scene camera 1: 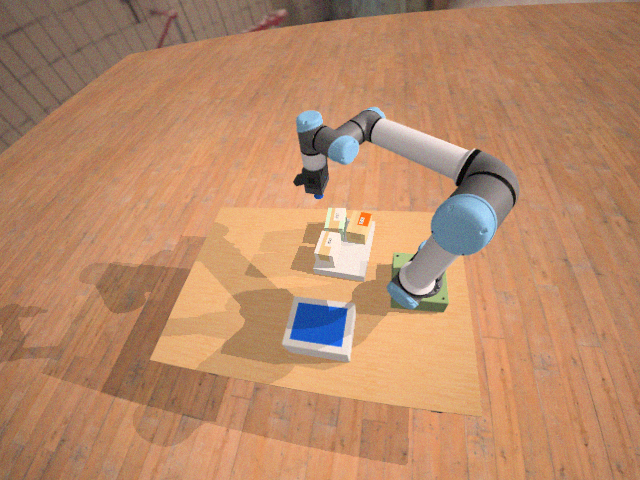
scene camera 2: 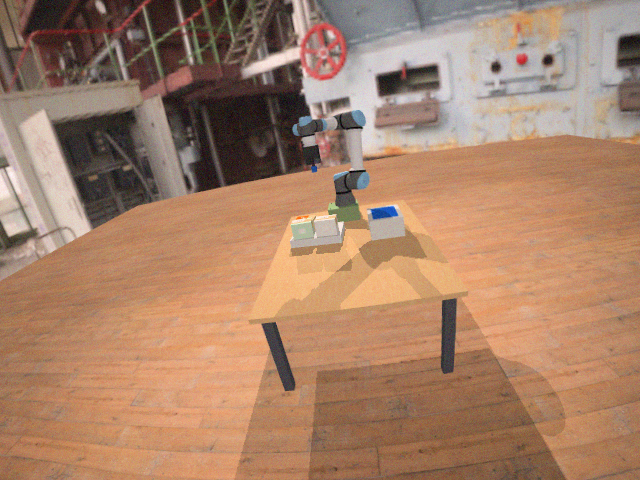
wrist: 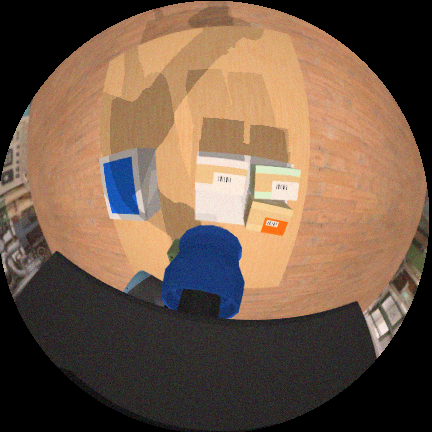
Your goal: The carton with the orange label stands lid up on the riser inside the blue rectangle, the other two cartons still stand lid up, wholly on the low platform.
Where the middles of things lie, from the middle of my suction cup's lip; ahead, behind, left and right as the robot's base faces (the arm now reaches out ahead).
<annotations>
Right now the carton with orange label point(wrist: 266, 215) is 360 mm below my suction cup, 150 mm to the right of it and 100 mm behind it. The rest, counted from my suction cup: riser with blue rectangle point(scene camera 1: 320, 328): 390 mm below, 360 mm to the left, 60 mm behind; low white platform point(scene camera 1: 352, 263): 420 mm below, 70 mm to the right, 50 mm behind.
</annotations>
